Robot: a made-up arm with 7 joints.
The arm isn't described. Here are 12 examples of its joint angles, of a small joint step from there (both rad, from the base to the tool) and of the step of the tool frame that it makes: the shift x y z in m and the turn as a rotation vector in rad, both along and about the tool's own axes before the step.
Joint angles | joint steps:
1: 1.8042 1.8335 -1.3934 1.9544 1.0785 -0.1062 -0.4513 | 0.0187 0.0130 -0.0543 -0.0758 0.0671 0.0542 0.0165
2: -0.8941 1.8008 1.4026 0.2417 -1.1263 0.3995 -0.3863 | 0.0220 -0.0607 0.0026 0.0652 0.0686 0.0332 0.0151
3: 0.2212 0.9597 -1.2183 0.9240 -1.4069 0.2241 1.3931 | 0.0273 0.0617 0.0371 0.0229 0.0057 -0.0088 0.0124
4: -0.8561 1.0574 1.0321 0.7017 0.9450 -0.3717 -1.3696 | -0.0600 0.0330 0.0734 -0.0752 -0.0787 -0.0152 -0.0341
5: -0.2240 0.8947 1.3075 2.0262 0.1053 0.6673 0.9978 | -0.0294 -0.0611 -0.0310 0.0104 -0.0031 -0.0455 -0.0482
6: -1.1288 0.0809 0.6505 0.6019 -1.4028 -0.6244 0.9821 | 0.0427 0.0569 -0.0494 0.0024 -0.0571 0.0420 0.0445
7: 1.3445 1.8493 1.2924 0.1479 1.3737 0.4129 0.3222 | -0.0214 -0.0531 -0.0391 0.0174 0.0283 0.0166 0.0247
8: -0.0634 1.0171 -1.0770 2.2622 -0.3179 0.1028 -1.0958 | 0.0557 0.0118 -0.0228 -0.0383 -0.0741 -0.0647 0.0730
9: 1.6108 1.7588 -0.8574 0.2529 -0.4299 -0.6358 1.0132 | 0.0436 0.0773 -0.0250 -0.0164 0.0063 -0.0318 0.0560
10: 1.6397 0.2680 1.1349 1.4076 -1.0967 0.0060 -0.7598 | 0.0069 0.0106 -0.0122 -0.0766 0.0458 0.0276 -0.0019
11: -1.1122 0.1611 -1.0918 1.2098 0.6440 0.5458 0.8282 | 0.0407 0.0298 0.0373 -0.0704 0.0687 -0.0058 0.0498
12: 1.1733 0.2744 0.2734 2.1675 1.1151 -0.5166 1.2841 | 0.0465 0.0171 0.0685 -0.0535 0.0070 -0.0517 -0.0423
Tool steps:
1: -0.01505 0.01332 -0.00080 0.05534 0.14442 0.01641
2: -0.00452 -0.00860 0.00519 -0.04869 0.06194 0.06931
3: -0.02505 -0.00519 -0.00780 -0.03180 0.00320 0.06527
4: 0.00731 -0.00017 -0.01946 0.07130 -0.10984 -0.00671
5: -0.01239 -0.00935 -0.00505 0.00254 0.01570 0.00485
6: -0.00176 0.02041 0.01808 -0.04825 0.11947 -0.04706
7: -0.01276 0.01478 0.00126 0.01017 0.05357 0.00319
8: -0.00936 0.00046 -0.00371 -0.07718 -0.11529 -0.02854
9: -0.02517 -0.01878 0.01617 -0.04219 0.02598 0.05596
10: -0.00386 -0.01087 0.00760 -0.06038 0.06580 -0.00198
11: -0.00113 0.01746 0.02255 0.01113 -0.05197 0.06766
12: 0.00611 0.01492 0.00828 0.05148 0.01586 -0.11999
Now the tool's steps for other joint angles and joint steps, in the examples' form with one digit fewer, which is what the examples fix.
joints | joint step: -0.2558 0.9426 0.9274 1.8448 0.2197 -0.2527 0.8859 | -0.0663 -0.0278 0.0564 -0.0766 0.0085 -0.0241 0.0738
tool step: -0.0191 -0.0067 0.0163 -0.0503 0.0693 0.0669
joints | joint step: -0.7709 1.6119 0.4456 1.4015 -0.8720 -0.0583 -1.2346 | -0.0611 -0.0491 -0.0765 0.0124 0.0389 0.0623 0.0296
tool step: 0.0296 -0.0043 0.0266 -0.1267 0.0459 0.0610
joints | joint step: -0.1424 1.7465 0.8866 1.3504 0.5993 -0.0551 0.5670 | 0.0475 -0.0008 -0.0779 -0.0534 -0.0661 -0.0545 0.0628
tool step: -0.0135 0.0015 0.0038 -0.0617 0.0541 -0.0594
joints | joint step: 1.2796 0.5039 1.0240 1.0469 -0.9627 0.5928 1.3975 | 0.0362 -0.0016 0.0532 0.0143 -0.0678 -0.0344 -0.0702
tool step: 0.0014 0.0033 0.0085 0.1165 -0.0219 -0.0057
